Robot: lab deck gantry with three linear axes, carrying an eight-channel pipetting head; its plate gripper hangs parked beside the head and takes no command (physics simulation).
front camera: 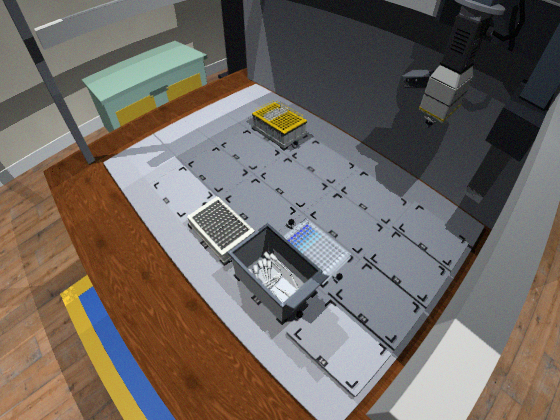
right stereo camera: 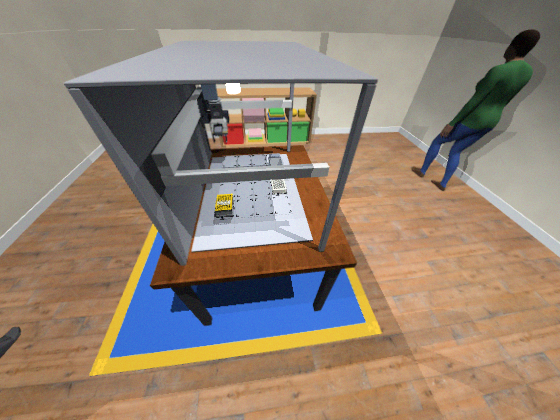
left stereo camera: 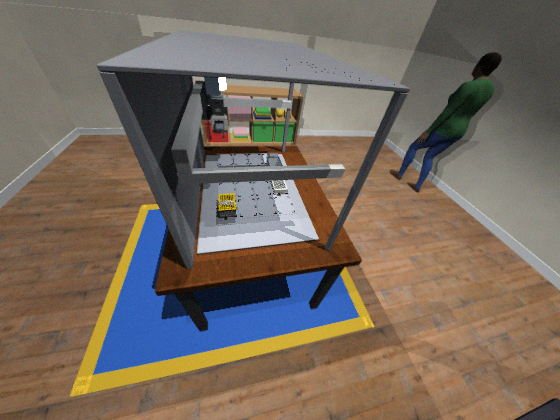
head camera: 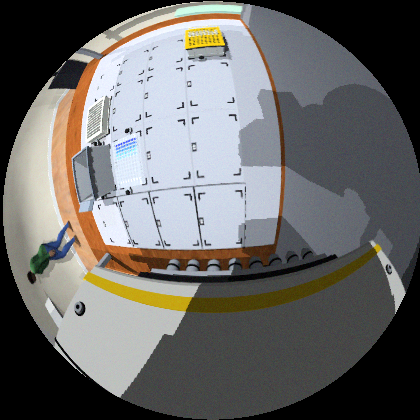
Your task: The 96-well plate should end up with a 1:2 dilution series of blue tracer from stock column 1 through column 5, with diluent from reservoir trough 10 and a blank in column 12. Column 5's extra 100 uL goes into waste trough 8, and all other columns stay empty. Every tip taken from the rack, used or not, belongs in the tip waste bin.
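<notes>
The pipetting head (front camera: 446, 95) (left stereo camera: 218, 110) (right stereo camera: 215, 112) hangs at the back right in the front view, away from the labware. Its nozzles (head camera: 235, 264) are bare in the head view. The dark parked plate gripper (front camera: 477, 187) is in shade beside it; its fingers cannot be made out. The 96-well plate (front camera: 325, 250) (head camera: 129, 162) has blue columns fading to pale at one end; the other wells look colourless. The waste bin (front camera: 257, 287) (head camera: 104, 170) holds many loose white tips. The reservoir (front camera: 220, 226) (head camera: 97, 120) stands beside it. The yellow tip rack (front camera: 280, 122) (head camera: 205, 42) has a gap of emptied columns.
The grey deck (front camera: 350, 220) (head camera: 215, 150) carries black corner marks and is edged by a brown table (front camera: 125, 280) (left stereo camera: 260, 272). Frame posts (left stereo camera: 367, 170) (right stereo camera: 347, 170) and a rail (left stereo camera: 265, 172) (right stereo camera: 250, 171) stand around it. A person (left stereo camera: 460, 115) (right stereo camera: 492, 95) stands outside the frame.
</notes>
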